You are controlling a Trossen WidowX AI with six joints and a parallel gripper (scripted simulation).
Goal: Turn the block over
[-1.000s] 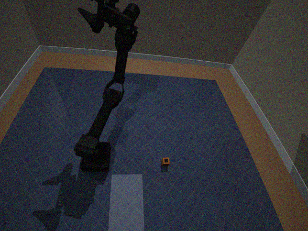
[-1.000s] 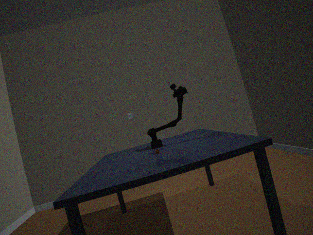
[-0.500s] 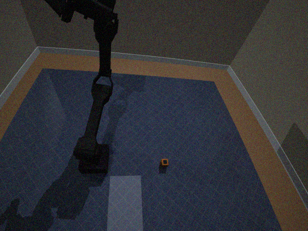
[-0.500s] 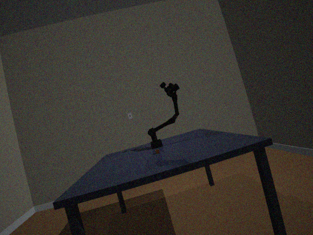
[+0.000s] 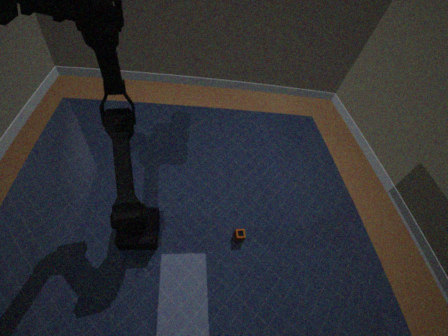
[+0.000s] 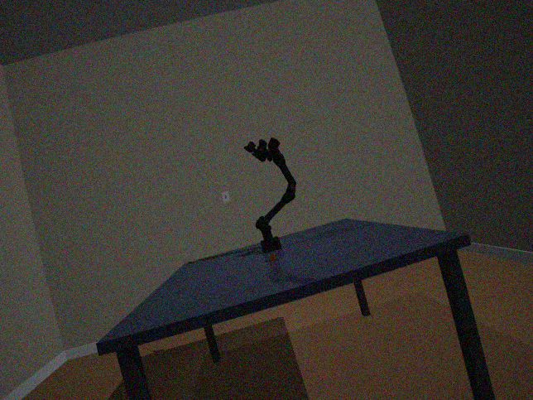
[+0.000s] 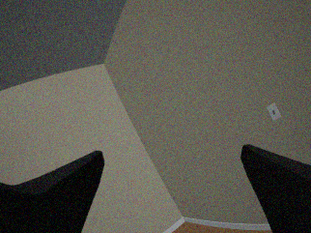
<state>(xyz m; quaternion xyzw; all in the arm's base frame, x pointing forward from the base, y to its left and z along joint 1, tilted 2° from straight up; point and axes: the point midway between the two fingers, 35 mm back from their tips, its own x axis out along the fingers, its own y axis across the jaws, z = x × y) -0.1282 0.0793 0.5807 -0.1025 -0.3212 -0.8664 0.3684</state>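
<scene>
Now: gripper tip 47 cm short of the block, 8 cm to the left of it and 64 cm above it.
</scene>
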